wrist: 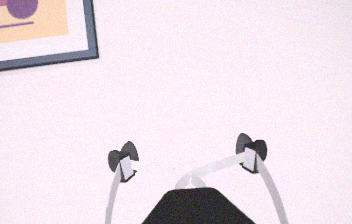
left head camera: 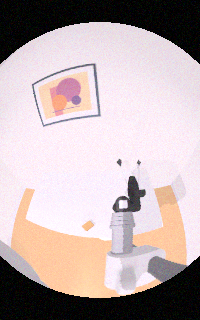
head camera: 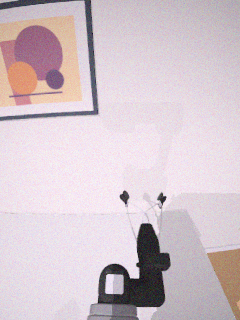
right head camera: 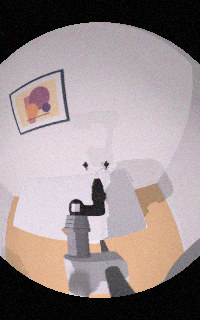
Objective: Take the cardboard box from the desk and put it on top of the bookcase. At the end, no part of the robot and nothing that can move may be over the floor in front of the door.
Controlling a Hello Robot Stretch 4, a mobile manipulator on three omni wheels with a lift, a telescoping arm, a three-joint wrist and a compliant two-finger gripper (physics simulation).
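Note:
The cardboard box is a small orange-brown block near the front edge of the white desk, left of the arm in the left head view. It does not show in the wrist view. In the right head view, a small brown sliver beside the arm may be the box. My gripper is open, its fingertips apart with nothing between them. It points toward the wall, past the box, which is nearer my base. The bookcase and the door do not show.
A framed picture hangs on the white wall, up and left of the gripper. The wooden floor shows in front of the desk and at both its sides. Shadows of the arm fall on the desk and wall.

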